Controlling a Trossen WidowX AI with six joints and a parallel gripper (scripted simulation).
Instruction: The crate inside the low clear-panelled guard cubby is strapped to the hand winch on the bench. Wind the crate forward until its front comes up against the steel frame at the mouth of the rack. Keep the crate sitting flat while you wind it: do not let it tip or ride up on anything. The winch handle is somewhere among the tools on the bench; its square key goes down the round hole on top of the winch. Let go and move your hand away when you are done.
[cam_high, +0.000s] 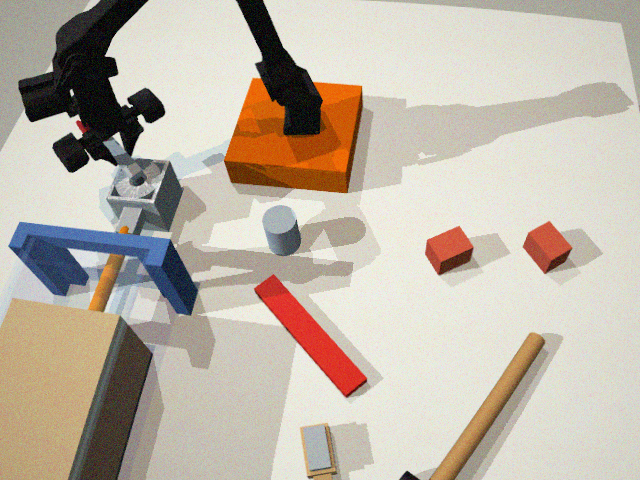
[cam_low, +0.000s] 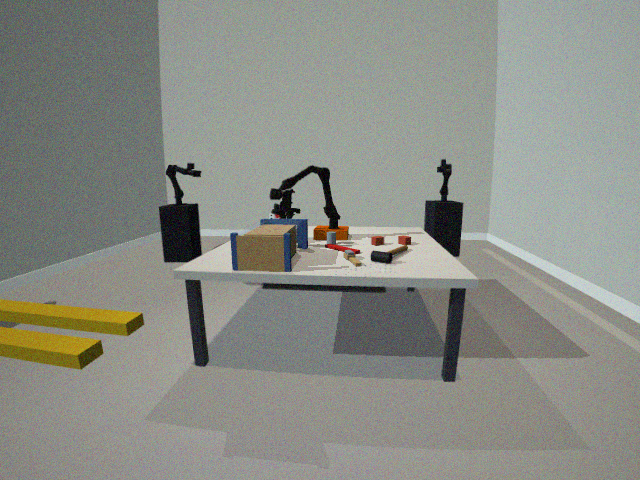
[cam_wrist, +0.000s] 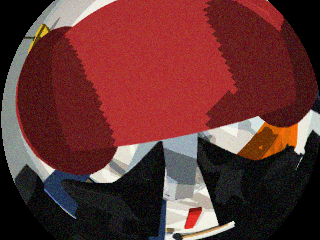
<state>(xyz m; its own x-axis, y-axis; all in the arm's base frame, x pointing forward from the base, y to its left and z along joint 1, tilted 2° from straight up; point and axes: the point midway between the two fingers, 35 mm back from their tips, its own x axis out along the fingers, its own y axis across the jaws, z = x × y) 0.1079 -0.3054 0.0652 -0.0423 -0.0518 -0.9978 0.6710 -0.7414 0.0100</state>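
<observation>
Right now the grey winch is 70 mm below my gripper tip, 30 mm to the left of it and 20 mm ahead of it. Round my gripper tip: red knob (50 mm above, 40 mm to the right, 40 mm behind); then flat red bar (320 mm to the left, 280 mm ahead, 90 mm below); then winch handle (20 mm above, 10 mm to the right, 10 mm behind).
</observation>
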